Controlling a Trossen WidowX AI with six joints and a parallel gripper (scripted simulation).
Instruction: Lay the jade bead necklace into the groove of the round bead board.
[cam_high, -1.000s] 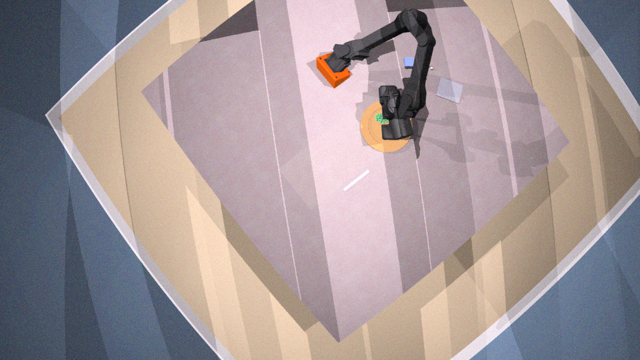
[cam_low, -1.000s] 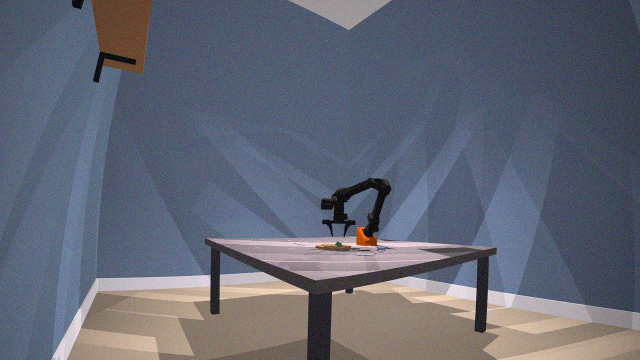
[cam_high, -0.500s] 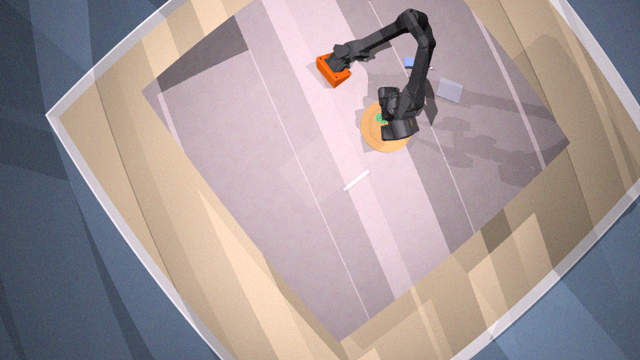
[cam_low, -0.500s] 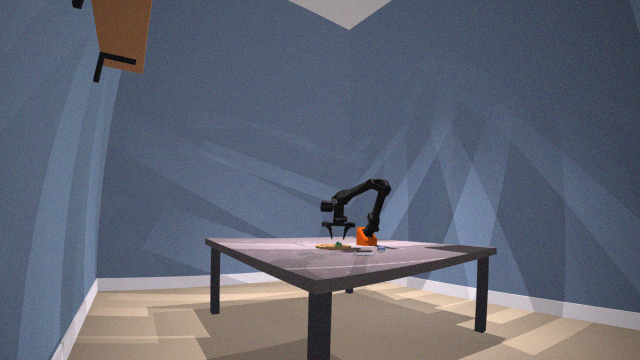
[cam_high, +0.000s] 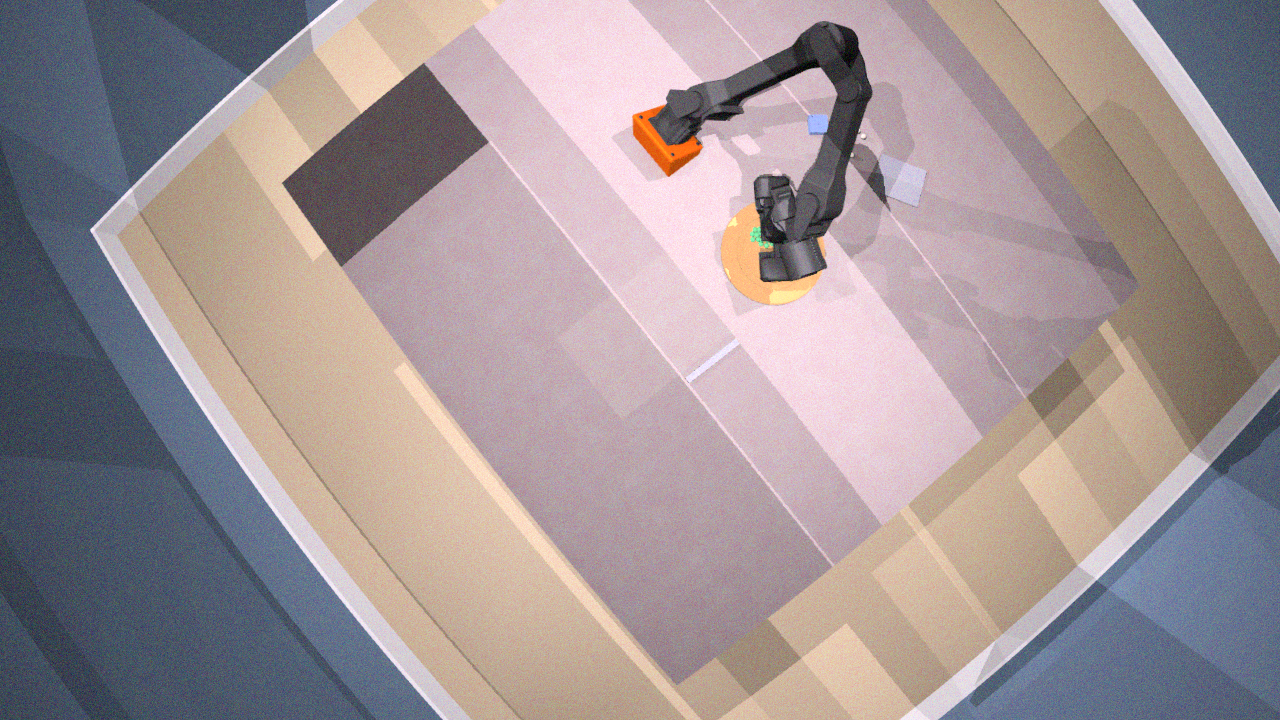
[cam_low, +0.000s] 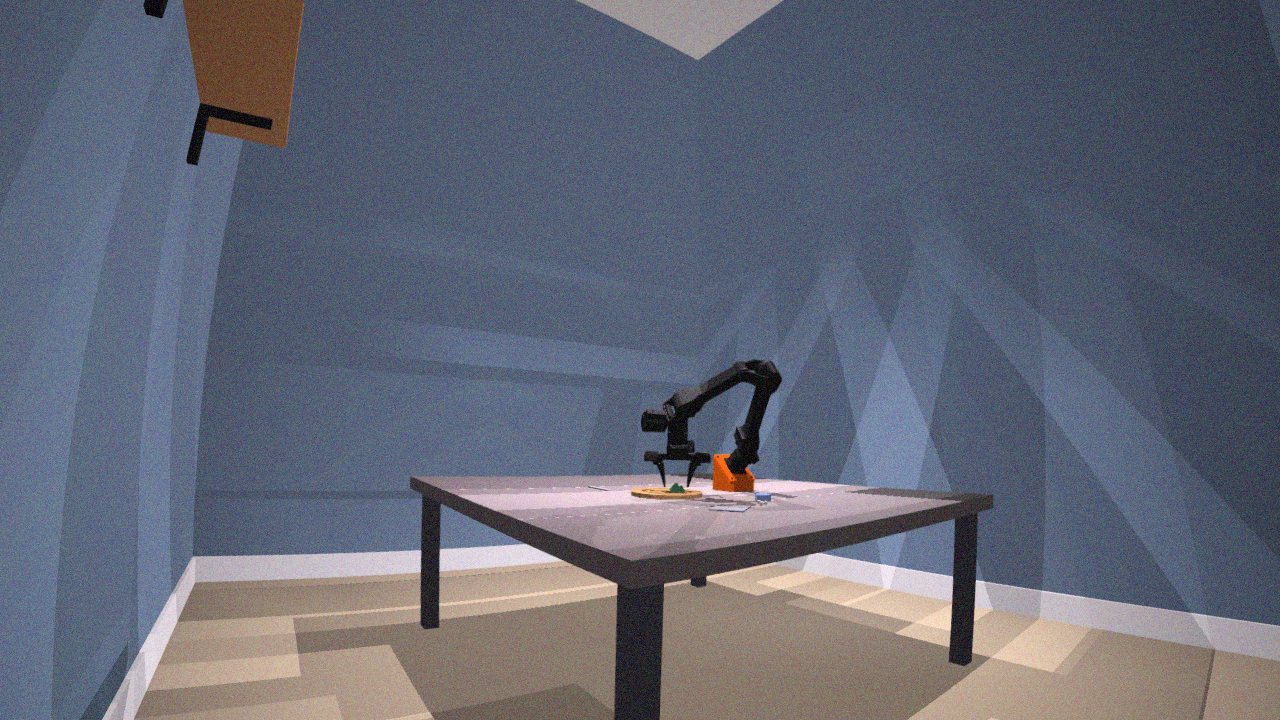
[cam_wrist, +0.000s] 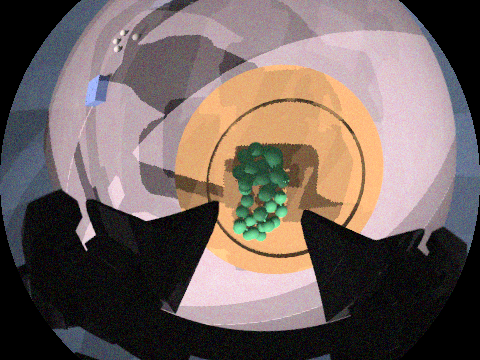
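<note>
The round tan bead board lies 30 mm ahead of my gripper tip and 10 mm below it. Also, from my gripper tip: white strip: 130 mm ahead, 220 mm to the right, 20 mm below; then pale square sheet: 50 mm ahead, 300 mm to the left, 20 mm below; then blue cube: 130 mm behind, 220 mm to the left, 10 mm below.
</note>
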